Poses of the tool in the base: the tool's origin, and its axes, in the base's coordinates. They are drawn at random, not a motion.
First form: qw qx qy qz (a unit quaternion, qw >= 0); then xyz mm.
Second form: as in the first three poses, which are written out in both.
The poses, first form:
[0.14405, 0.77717, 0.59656, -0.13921, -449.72, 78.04, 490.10]
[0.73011, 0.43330, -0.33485, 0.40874, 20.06, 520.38, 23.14]
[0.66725, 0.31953, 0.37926, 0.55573, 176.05, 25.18, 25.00]
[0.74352, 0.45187, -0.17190, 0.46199, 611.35, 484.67, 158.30]
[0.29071, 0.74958, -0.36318, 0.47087, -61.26, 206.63, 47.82]
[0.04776, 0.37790, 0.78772, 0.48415, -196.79, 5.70, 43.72]
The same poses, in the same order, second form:
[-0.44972, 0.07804, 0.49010, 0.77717, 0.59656, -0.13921, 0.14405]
[0.02006, 0.52038, 0.02314, 0.43330, -0.33485, 0.40874, 0.73011]
[0.17605, 0.02518, 0.02500, 0.31953, 0.37926, 0.55573, 0.66725]
[0.61135, 0.48467, 0.15830, 0.45187, -0.17190, 0.46199, 0.74352]
[-0.06126, 0.20663, 0.04782, 0.74958, -0.36318, 0.47087, 0.29071]
[-0.19679, 0.00570, 0.04372, 0.37790, 0.78772, 0.48415, 0.04776]

